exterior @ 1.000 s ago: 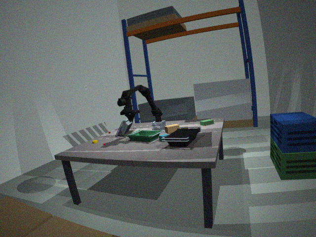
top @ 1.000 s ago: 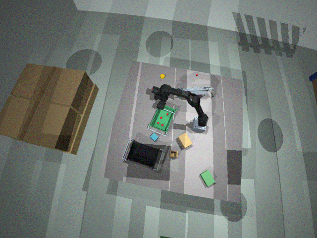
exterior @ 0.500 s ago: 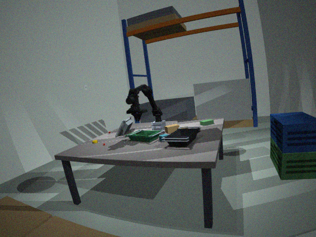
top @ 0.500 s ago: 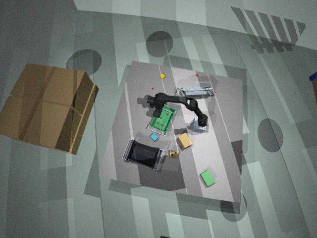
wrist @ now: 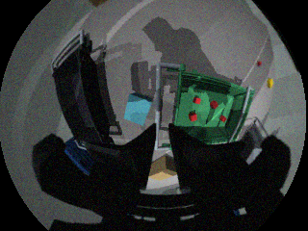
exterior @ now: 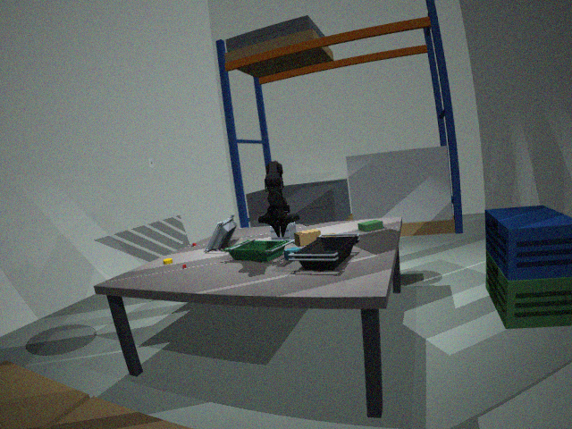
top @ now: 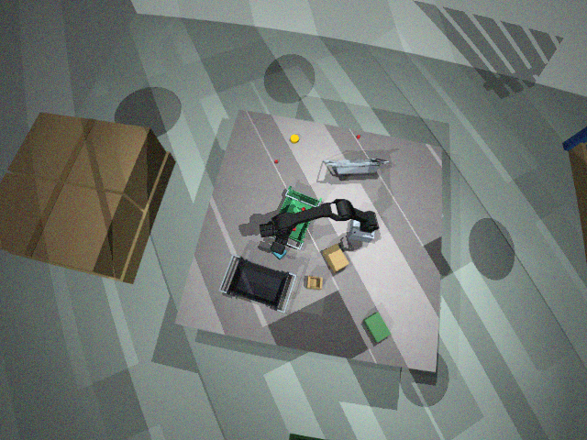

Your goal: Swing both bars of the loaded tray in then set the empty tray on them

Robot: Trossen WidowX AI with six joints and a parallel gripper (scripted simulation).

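My gripper tip is now 8 cm above the teal block, 5 cm to the right of it and 2 cm short of it. Round my gripper tip: tan block 27 cm behind, 7 cm below, 4 cm to the left; then small tan box 18 cm to the left, 18 cm behind, 8 cm below; then red block 48 cm to the right, 12 cm ahead, 9 cm below.
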